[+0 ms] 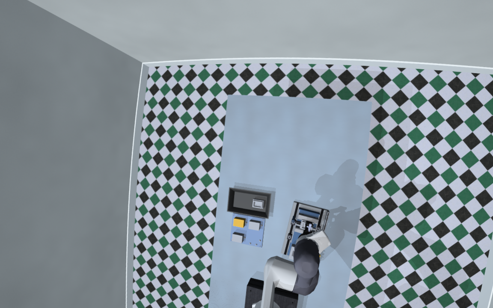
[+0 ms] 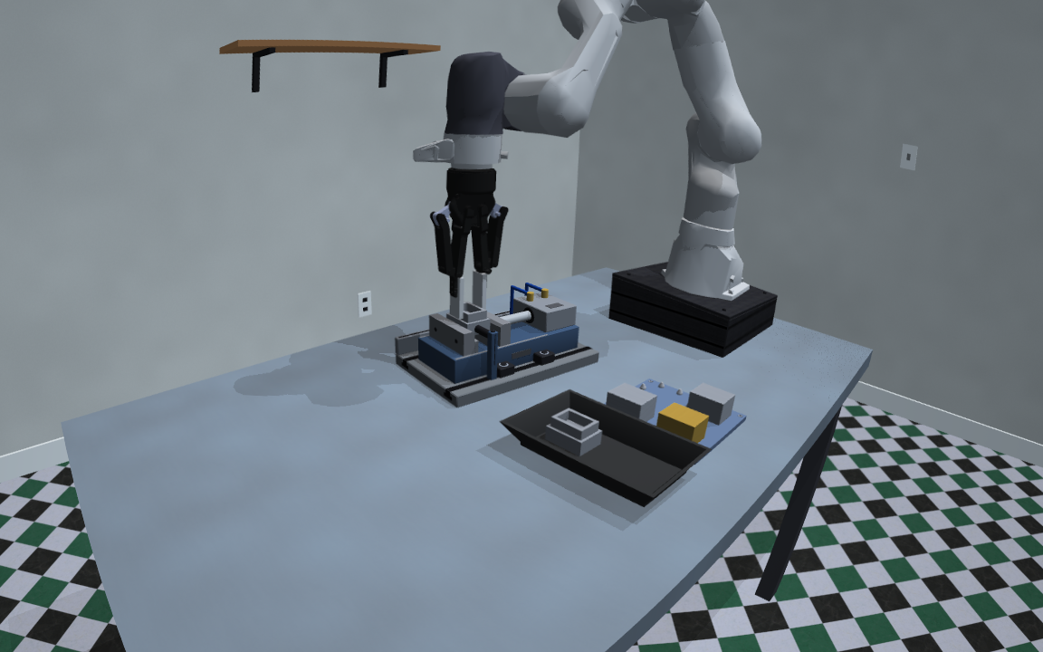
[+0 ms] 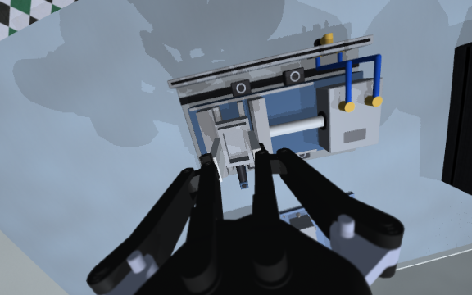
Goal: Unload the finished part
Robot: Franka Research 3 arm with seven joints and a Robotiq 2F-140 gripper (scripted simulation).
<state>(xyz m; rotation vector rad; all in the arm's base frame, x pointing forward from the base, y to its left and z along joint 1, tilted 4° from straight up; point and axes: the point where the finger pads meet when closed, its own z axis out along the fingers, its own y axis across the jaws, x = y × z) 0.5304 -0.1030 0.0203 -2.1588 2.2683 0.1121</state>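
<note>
Now: hand 9 cm past the yellow block, 36 cm to the right of it and 11 cm above it. From my hand the other things lie so: blue fixture plate (14 cm behind, 31 cm to the left, 13 cm below).
</note>
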